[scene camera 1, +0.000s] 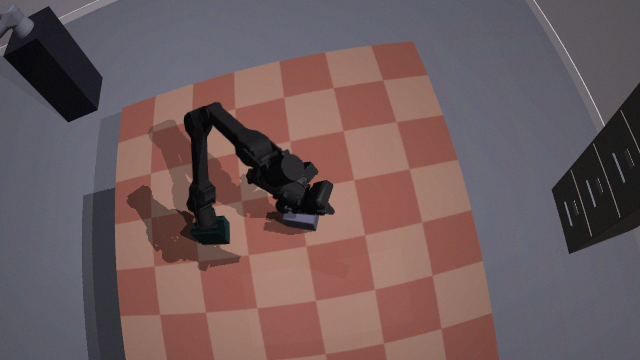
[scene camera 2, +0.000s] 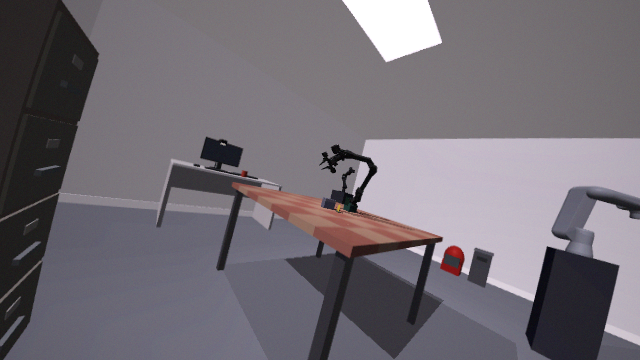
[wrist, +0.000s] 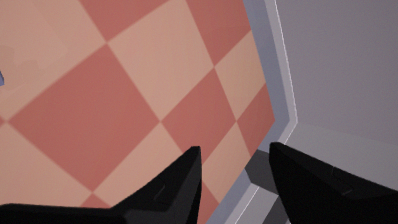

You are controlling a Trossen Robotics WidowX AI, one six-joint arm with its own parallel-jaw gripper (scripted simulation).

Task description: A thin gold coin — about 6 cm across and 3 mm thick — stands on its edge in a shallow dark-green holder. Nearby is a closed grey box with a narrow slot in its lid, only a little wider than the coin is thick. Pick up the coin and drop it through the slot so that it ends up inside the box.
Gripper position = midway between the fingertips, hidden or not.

I see my gripper (scene camera 1: pixel 329 213).
My gripper is seen too in the wrist view (wrist: pixel 235 153).
